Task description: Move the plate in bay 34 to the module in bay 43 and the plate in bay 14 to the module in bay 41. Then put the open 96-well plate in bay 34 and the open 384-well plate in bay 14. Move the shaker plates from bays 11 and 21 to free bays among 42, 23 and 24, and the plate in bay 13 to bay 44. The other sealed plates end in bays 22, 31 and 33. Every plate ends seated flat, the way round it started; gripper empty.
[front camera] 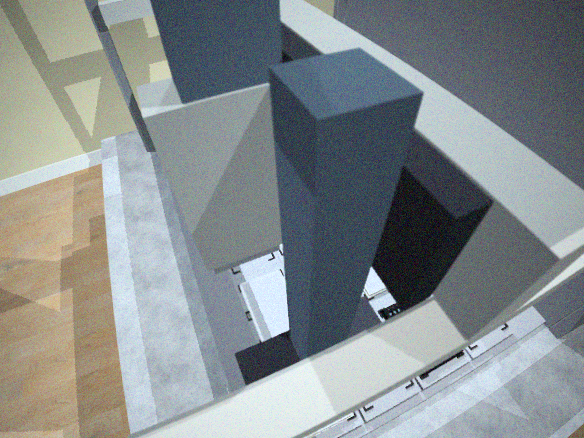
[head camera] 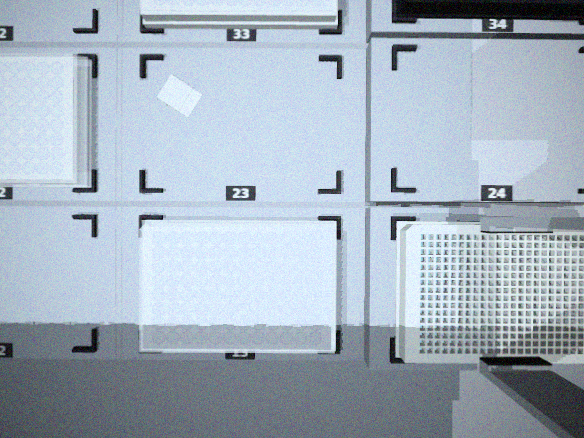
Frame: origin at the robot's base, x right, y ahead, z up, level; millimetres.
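Where they show: gripper, fingertip midpoint: (head camera: 510, 294).
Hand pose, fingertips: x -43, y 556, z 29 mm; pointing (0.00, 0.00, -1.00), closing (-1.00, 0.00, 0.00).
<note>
After its pixels a point has its place.
The white open 384-well plate (head camera: 500, 295) @(z 28, x -42, y 551 mm) sits at bay 14 in the head view, level as far as shown, its right end cut off. My gripper (head camera: 516, 295) @(z 29, x -43, y 556 mm) is shut on it across its long sides. In the front view the column and dark gripper body hide the fingers and plate. The black open 96-well plate (head camera: 490, 9) @(z 22, x -216, y 547 mm) (front camera: 390, 312) @(z 25, x -226, y 504 mm) is in bay 34. White sealed plates are in bay 13 (head camera: 239, 285) @(z 14, x -45, y 394 mm) (front camera: 270, 300) @(z 14, x -43, y 386 mm), bay 33 (head camera: 240, 7) @(z 14, x -220, y 393 mm) (front camera: 375, 284) @(z 14, x -238, y 441 mm) and bay 22 (head camera: 37, 120) @(z 14, x -148, y 265 mm). The other plates are hidden or out of view.
Bay 23 has a small bright patch (head camera: 179, 95) @(z 1, x -169, y 351 mm). Bay 24 (head camera: 430, 120) @(z 15, x -150, y 514 mm) is beside it, on a slightly raised section. The blue-grey column (front camera: 345, 200) @(z 475, x -37, y 576 mm) blocks much of the front view. The black pipetting stage (front camera: 425, 245) hangs to its right, and a pale rail (front camera: 320, 380) @(z 400, x -8, y 619 mm) crosses the foreground.
</note>
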